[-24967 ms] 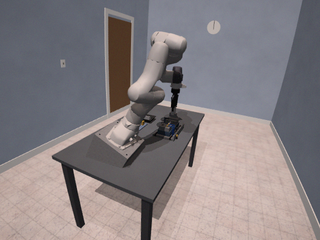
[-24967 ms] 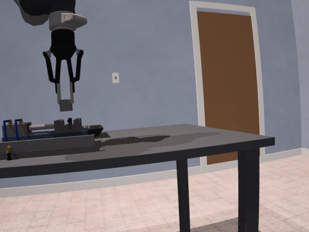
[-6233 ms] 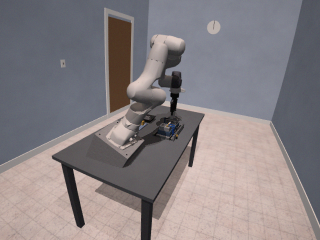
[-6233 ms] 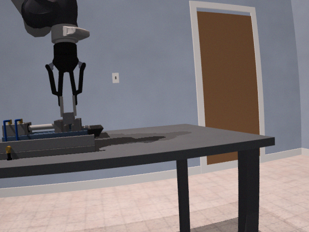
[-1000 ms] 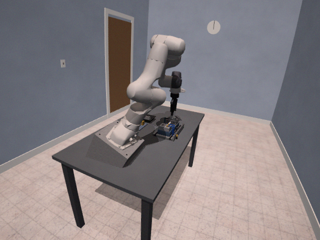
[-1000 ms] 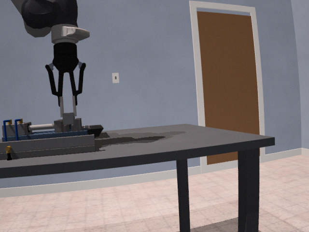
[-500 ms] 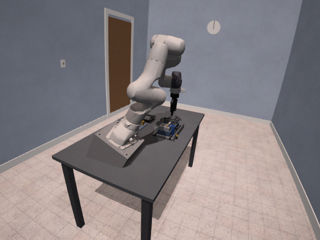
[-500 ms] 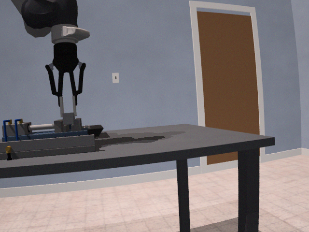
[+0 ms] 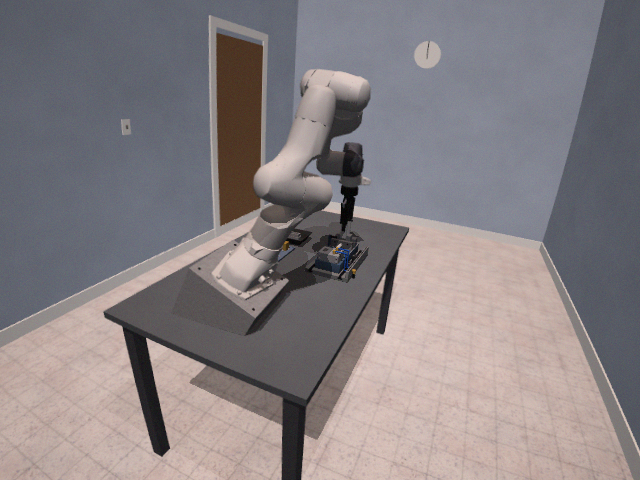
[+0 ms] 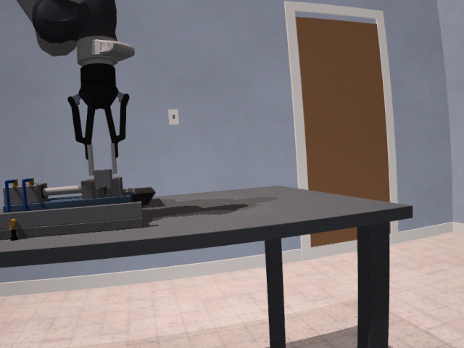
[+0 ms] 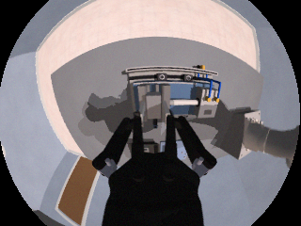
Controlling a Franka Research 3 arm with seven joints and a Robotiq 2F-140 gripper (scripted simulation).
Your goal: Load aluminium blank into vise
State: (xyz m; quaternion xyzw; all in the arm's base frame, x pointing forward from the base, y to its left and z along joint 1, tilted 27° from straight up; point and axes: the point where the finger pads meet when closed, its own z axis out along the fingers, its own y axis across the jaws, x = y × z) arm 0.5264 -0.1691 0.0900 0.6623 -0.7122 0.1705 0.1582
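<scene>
The work stop is 5 cm to the left of my hand and 5 cm below it. Round my hand: vise guard rail 10 cm below, 9 cm to the right, 8 cm behind; then vise 10 cm below, 7 cm behind, 1 cm to the left; then brass blank 29 cm to the left, 11 cm below, 6 cm behind.
</scene>
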